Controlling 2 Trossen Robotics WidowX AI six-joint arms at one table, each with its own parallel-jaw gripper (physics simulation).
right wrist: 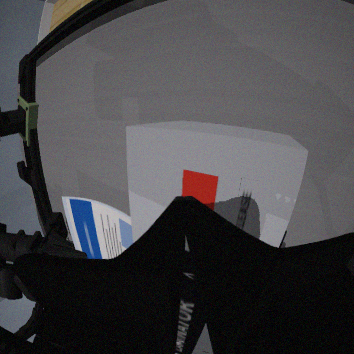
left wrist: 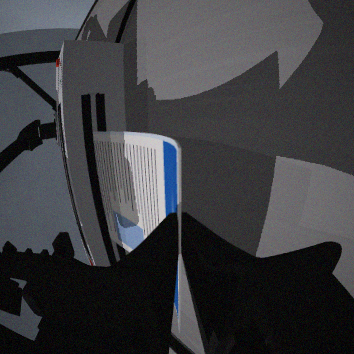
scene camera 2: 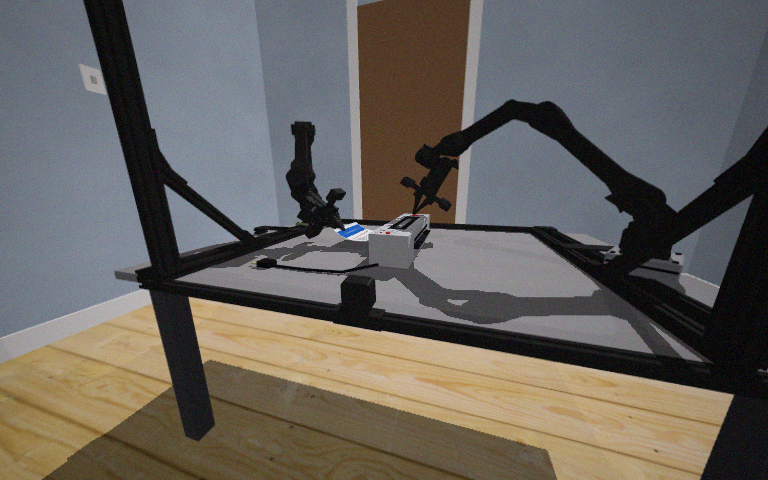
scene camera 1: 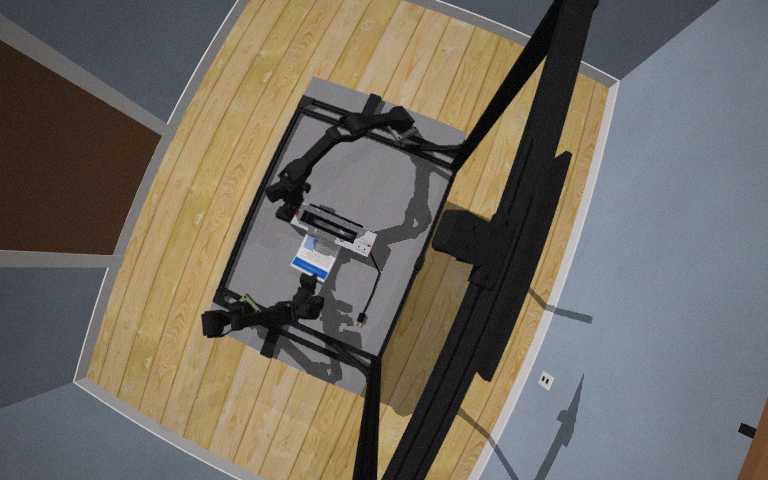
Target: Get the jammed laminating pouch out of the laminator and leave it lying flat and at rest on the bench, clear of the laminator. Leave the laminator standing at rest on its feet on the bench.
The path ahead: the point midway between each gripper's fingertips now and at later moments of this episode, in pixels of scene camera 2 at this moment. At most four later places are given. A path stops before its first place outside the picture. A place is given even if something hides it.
My left gripper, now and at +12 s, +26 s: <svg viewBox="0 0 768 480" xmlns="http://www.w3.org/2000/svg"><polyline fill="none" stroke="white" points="344,231 315,228 306,201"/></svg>
My right gripper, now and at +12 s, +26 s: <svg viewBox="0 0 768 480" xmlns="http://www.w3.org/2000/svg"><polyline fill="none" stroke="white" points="413,214 414,214 426,193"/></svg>
